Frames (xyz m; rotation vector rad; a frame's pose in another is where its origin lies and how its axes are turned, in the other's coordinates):
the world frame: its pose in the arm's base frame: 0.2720 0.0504 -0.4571 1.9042 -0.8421 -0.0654
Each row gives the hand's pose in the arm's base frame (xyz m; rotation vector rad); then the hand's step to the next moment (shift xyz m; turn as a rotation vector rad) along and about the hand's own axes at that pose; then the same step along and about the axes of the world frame.
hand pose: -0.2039 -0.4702 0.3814 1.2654 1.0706 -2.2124
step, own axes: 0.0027 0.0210 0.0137 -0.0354 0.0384 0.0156
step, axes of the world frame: 0.0148 -0.0021 0.0203 0.0536 0.0065 0.0072
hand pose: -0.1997 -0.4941 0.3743 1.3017 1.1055 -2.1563
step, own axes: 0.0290 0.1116 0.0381 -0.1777 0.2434 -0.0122
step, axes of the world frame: 0.0654 -0.0476 0.0906 0.2959 -0.0582 -0.0063
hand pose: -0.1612 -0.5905 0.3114 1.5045 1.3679 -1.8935
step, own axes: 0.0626 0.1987 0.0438 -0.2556 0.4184 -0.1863
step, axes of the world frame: 0.0976 -0.1474 0.1186 0.4619 -0.2061 -0.1389
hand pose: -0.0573 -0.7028 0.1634 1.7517 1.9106 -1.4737
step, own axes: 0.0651 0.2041 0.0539 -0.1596 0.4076 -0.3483
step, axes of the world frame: 0.0549 -0.2045 0.0631 0.3923 -0.2538 -0.3076
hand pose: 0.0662 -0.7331 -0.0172 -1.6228 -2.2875 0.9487
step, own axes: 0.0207 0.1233 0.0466 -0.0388 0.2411 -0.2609
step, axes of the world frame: 0.0001 -0.1331 0.0100 0.2043 -0.1450 -0.2548
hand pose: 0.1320 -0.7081 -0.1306 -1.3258 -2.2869 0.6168
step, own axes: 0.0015 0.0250 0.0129 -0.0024 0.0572 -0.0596
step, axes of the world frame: -0.0065 -0.0274 0.0002 0.0416 -0.0343 -0.0626
